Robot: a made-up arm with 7 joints.
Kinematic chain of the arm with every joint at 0, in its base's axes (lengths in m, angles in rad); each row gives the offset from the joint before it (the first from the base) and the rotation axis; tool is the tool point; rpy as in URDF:
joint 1: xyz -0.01 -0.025 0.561 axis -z
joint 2: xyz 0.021 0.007 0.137 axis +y
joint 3: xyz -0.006 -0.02 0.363 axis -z
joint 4: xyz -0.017 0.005 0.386 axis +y
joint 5: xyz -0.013 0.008 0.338 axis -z
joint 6: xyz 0 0.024 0.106 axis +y
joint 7: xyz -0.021 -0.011 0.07 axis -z
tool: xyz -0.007 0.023 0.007 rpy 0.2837 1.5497 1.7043
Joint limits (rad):
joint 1: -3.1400..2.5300
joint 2: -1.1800..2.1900
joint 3: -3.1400..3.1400
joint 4: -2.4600..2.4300
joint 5: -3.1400..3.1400
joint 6: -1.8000..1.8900
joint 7: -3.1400..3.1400
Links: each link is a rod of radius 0.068 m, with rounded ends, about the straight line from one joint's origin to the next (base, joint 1, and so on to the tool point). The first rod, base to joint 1, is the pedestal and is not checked.
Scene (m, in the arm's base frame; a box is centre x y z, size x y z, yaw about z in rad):
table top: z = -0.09
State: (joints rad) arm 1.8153 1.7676 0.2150 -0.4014 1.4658 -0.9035 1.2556
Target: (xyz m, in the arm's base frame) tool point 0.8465 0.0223 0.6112
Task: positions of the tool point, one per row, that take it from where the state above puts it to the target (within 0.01 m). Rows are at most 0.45 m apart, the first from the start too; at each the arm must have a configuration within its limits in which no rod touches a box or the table.
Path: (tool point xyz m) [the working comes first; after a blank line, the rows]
Joints at the target: 0.4570 2.0565 0.8696 -1.6921 1.2713 -1.0113 1.2807
Straight joint move there: clear.

1: 0.1893 -1.2118 0.6766
2: 0.5516 -1.0219 0.6883
3: 0.8087 -0.7078 0.6793
4: 0.9104 -0.3323 0.6516
5: 0.8465 0.0223 0.6112

